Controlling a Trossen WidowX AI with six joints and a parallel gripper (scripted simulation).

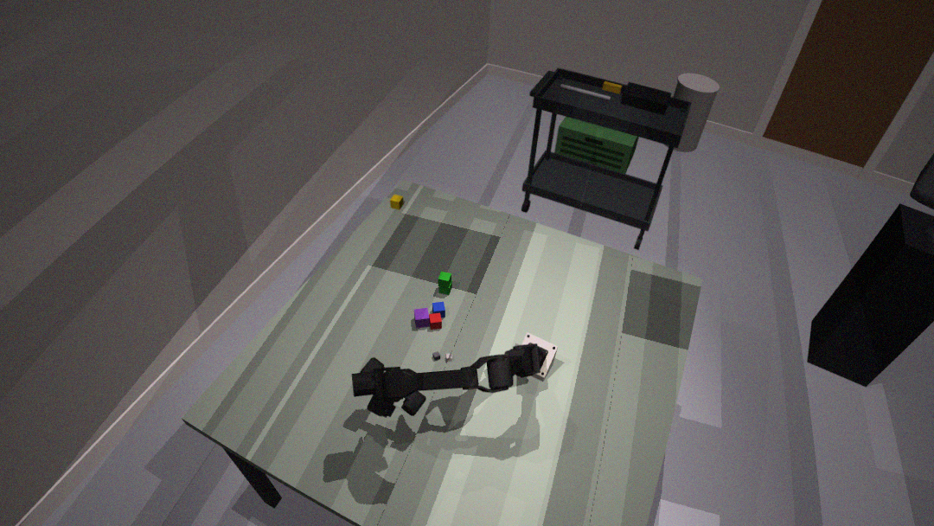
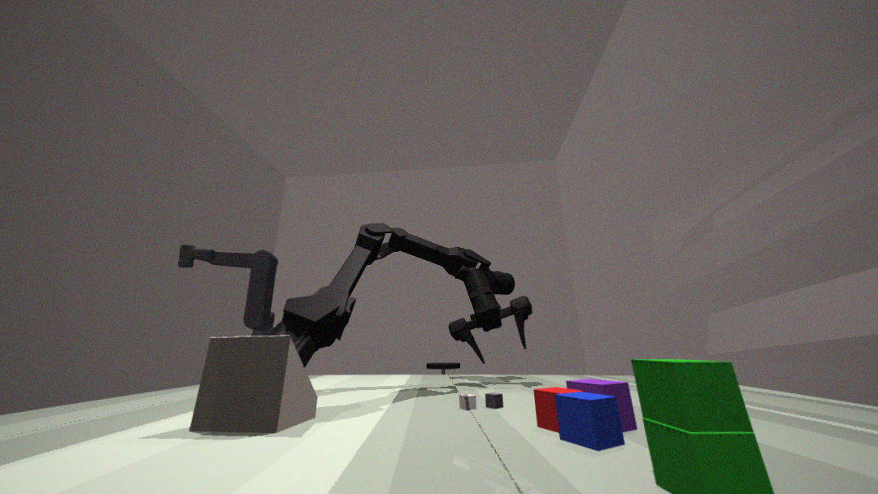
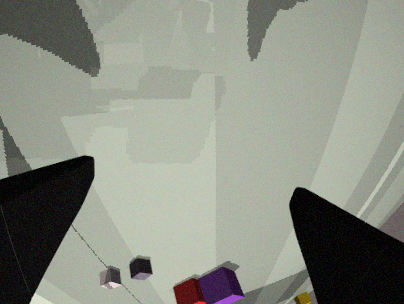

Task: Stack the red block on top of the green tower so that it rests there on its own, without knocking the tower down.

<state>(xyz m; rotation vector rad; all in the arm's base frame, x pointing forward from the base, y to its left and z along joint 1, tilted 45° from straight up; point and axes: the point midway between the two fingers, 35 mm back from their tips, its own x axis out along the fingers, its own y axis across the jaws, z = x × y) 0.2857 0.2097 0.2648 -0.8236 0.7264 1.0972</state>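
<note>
Now: gripper tip 310 mm to the left of the red block, 50 mm short of it and 50 mm above it. Also, from my gripper tip: pale block (210 mm to the right, 60 mm below, 60 mm behind); dark block (200 mm to the right, 50 mm below, 20 mm behind); purple block (290 mm to the right, 90 mm ahead, 40 mm below).
</note>
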